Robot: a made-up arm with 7 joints. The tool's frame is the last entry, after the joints. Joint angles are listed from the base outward. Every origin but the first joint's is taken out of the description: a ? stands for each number. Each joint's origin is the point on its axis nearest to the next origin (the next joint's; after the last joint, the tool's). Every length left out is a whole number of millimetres.
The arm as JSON. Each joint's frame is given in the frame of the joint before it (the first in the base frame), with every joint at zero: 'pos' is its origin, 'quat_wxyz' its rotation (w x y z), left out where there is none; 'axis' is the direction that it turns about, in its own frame. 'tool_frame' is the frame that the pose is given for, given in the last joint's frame.
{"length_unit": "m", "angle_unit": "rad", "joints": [
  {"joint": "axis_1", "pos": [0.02, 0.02, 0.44], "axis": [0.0, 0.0, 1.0]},
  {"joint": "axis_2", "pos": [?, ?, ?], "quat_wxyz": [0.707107, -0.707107, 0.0, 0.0], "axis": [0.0, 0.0, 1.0]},
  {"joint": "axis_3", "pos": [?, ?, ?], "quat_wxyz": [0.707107, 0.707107, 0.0, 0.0], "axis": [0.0, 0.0, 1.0]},
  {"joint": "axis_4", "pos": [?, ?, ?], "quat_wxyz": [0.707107, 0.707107, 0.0, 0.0], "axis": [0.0, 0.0, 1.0]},
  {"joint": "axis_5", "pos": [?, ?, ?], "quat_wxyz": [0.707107, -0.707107, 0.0, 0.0], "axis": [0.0, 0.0, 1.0]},
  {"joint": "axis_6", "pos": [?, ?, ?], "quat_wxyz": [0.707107, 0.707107, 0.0, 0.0], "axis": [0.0, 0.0, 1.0]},
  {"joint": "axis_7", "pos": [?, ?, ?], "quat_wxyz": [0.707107, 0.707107, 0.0, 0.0], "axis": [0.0, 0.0, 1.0]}
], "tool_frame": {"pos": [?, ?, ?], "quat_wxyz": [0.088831, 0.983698, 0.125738, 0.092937]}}
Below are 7 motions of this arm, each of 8 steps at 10 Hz.
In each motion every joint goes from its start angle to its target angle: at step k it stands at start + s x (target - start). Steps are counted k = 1, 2, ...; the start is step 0. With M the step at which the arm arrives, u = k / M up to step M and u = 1 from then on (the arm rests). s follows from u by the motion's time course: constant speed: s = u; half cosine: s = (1 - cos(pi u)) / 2; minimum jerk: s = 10 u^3 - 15 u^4 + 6 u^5.
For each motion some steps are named. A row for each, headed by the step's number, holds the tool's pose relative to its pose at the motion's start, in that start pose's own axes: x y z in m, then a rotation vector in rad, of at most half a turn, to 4 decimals.
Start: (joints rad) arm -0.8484 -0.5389 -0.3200 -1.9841 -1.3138 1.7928 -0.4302
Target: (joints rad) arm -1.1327 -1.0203 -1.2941 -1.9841 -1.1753 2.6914 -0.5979
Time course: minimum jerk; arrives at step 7
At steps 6, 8:
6: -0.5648 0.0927 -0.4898 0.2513 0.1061 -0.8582
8: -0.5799 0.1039 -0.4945 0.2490 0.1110 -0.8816

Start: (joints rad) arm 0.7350 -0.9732 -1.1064 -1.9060 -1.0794 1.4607 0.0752
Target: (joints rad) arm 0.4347 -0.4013 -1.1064 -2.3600 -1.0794 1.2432 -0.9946
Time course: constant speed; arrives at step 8
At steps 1, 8:
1: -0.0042 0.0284 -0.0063 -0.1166 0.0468 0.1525
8: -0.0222 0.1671 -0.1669 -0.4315 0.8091 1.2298

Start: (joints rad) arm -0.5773 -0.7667 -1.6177 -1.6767 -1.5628 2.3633 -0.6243
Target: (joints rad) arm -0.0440 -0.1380 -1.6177 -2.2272 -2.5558 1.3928 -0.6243
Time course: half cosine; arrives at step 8
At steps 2, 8:
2: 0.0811 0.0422 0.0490 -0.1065 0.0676 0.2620
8: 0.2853 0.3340 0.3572 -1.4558 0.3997 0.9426

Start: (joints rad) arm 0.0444 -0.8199 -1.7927 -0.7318 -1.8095 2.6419 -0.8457
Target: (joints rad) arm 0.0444 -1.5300 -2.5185 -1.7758 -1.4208 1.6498 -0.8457
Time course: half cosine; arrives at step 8
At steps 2, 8:
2: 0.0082 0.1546 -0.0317 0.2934 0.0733 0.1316
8: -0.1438 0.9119 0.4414 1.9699 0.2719 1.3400

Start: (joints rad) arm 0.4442 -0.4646 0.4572 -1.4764 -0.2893 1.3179 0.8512
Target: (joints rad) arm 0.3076 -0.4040 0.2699 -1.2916 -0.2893 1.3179 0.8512
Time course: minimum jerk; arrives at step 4
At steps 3, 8:
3: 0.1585 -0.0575 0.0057 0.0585 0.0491 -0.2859
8: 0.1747 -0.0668 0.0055 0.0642 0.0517 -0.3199

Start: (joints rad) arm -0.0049 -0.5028 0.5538 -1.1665 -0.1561 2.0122 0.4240
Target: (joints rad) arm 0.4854 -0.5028 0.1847 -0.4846 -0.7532 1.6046 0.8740
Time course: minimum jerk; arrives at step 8
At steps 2, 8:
2: 0.0101 -0.0185 0.0384 -0.0001 -0.0475 -0.0586
8: 0.0637 -0.2904 0.2832 0.0489 -0.3470 -0.8590

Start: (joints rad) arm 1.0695 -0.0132 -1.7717 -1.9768 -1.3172 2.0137 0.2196
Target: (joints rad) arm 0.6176 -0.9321 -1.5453 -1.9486 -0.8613 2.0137 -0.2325
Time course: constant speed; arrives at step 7
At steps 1, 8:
1: -0.0020 -0.0070 -0.0535 0.1729 0.0612 0.0397
8: -0.1200 -0.0740 -0.3747 1.2338 0.1104 -0.0408

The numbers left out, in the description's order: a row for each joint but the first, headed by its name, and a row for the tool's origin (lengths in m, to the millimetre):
axis_2: -0.01 -0.02 0.0
axis_3: -0.03 -0.38 0.0
axis_4: 0.17 0.05 0.0
axis_5: -0.09 0.42 0.0
axis_6: 0.01 0.01 0.0
axis_7: 0.08 0.0 0.0
tool: -0.02 -0.02 0.0

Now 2 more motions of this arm.
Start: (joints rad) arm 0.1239 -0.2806 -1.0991 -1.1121 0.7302 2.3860 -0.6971
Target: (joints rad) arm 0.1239 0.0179 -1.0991 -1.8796 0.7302 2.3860 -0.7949
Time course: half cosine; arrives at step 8
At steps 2, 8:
2: -0.0357 0.0040 -0.0654 -0.0251 0.1331 0.0104
8: -0.3573 -0.0310 -0.3053 -0.2115 0.8980 0.0351

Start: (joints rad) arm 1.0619 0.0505 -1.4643 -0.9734 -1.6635 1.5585 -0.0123
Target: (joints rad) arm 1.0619 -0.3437 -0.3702 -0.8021 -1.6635 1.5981 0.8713
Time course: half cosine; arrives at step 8
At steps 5, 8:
5: -0.0630 -0.2624 0.0438 0.9449 0.1165 -0.7097
8: -0.1174 -0.4066 -0.0433 1.3847 0.3395 -0.9930

